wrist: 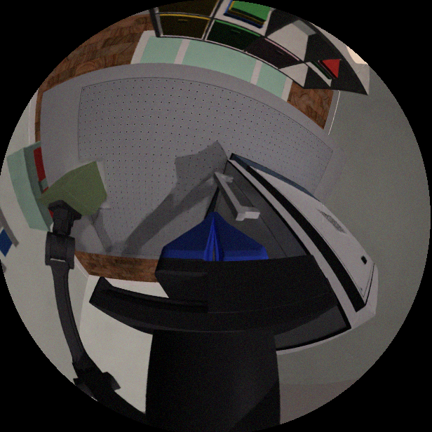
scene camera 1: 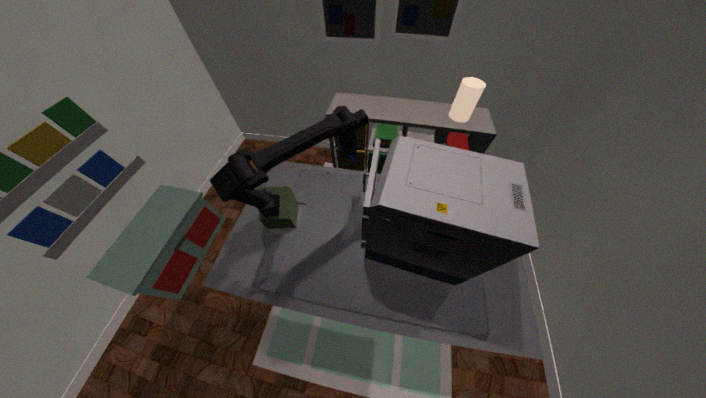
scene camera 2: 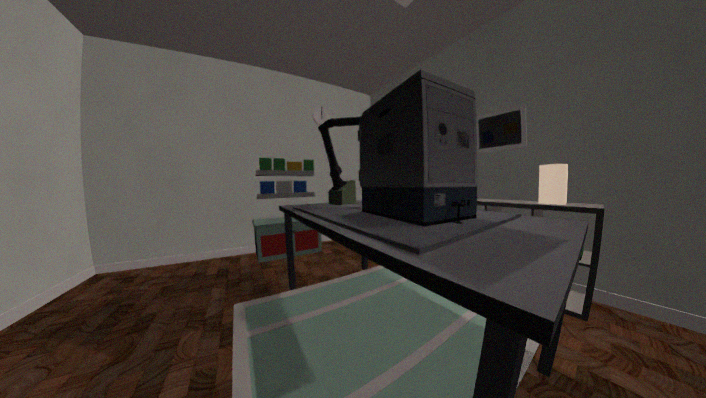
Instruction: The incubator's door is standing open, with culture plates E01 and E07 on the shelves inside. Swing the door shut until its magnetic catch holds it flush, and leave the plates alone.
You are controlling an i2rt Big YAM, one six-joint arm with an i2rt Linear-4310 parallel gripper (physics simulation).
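Places are measured from the arm's base along level axes (x right, y ahead, z up), in centimetres.
Where they show: gripper, fingertip midpoint: (scene camera 1: 354,162); arm's base, link origin: (scene camera 1: 271,205) (scene camera 2: 339,186).
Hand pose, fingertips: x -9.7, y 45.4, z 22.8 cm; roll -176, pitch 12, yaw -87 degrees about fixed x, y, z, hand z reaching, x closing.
Observation:
Each offset is from my fingertips to the top centre of the thing. "spot": to the spot under its first point. Level surfaces: height alone.
The incubator @[dx +25.3, dy +31.1, dz +18.0 cm] (scene camera 1: 450,172) (scene camera 2: 392,150) (wrist: 345,227) stands on the table. Its door @[spot: dx +20.1, dy +6.4, dz +14.5 cm] (scene camera 1: 372,175) (wrist: 280,237) is close to the front of the body; a narrow dark band lies between door and body in the wrist view, and I cannot tell whether the catch holds. A grey bar handle (wrist: 233,196) stands out from the door's dark outer face. My gripper (scene camera 1: 352,159) (wrist: 213,217) is shut and empty, its blue fingertips in front of the door face beside the handle; contact is unclear. The incubator hides it in scene camera 2. Plates E01 and E07 do not show.
The table @[dz -38.3 cm] (scene camera 2: 540,260) carries a perforated board (wrist: 145,115) under the incubator. The arm's green base block (scene camera 1: 285,207) (scene camera 2: 348,192) (wrist: 82,187) stands on the table to the left. A shelf unit (scene camera 1: 400,107) with a lit lamp (scene camera 1: 467,99) (scene camera 2: 553,184) stands behind.

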